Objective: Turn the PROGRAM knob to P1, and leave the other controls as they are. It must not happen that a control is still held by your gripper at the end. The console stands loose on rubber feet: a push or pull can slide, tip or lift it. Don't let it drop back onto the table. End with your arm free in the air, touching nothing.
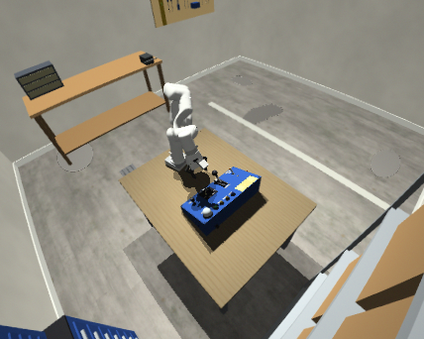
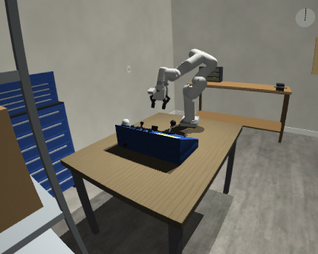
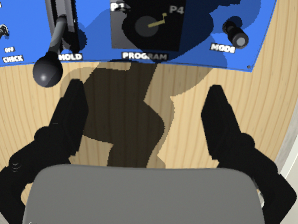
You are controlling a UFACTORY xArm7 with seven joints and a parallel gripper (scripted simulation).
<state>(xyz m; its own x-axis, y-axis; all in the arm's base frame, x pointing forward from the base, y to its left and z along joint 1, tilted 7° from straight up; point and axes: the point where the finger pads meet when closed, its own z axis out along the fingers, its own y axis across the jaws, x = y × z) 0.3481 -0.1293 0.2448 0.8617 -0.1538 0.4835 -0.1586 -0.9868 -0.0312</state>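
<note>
My gripper is now 16 cm above the blue console, 10 cm short of it and 5 cm to the right of it. Round my hand: black ball-handled lever 12 cm below, 11 cm to the left, 5 cm ahead; then mode knob 13 cm to the right, 13 cm below, 3 cm ahead; then toggle 23 cm to the left, 14 cm below, 9 cm ahead.
</note>
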